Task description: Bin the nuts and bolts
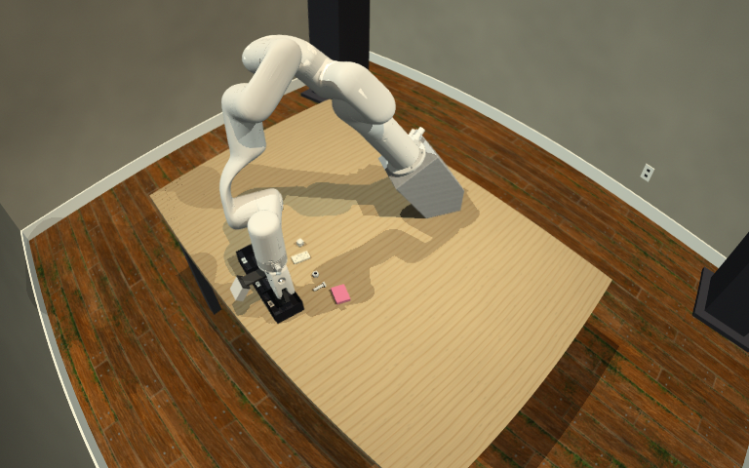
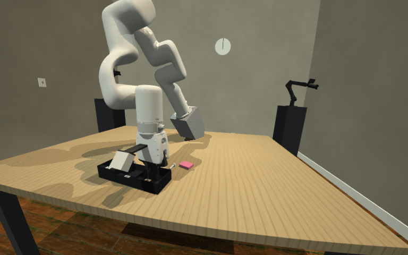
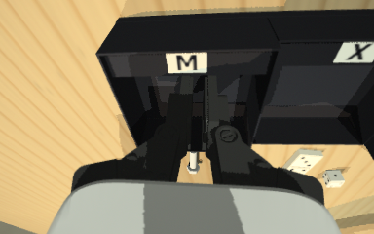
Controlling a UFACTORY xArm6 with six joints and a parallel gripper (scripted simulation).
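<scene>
My hand is 110 mm past the white bolt, 40 mm to the right of it and 30 mm above it. From my hand the other things lie so: grey hex nut: 130 mm behind, 30 mm below, 10 mm to the right; black bin marked R: 80 mm to the right, 20 mm behind, 10 mm below; pink pad: 130 mm behind, 90 mm to the left, 30 mm below.
</scene>
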